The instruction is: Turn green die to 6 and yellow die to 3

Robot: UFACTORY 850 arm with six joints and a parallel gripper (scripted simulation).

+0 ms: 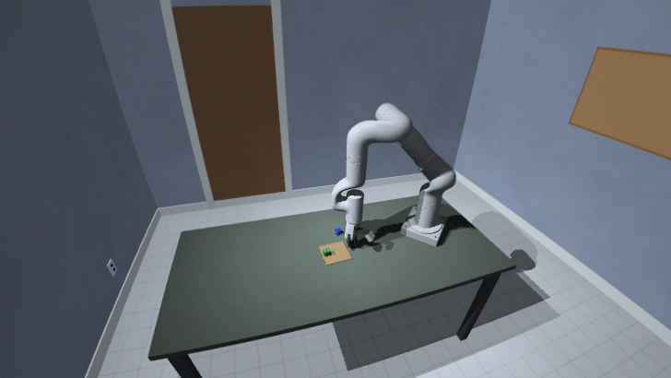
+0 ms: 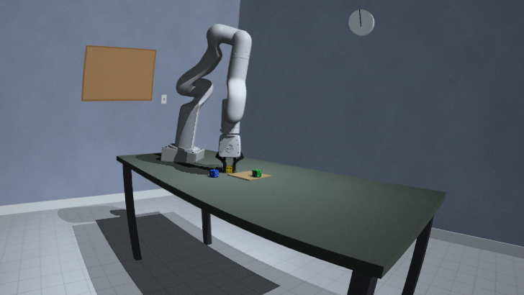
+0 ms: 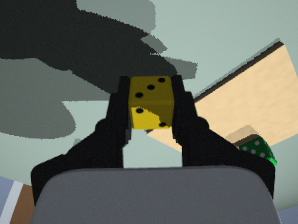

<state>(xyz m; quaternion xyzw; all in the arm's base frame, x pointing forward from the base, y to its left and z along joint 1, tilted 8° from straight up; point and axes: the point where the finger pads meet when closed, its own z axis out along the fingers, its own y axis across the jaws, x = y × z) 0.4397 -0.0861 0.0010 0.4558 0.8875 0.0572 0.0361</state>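
My hand is 110 mm short of the tan mat, 10 mm to the right of it and 20 mm above it. The rest, counted from my hand: green die: 160 mm ahead; yellow die: 10 mm below; blue die: 20 mm ahead, 120 mm to the right, 10 mm below.
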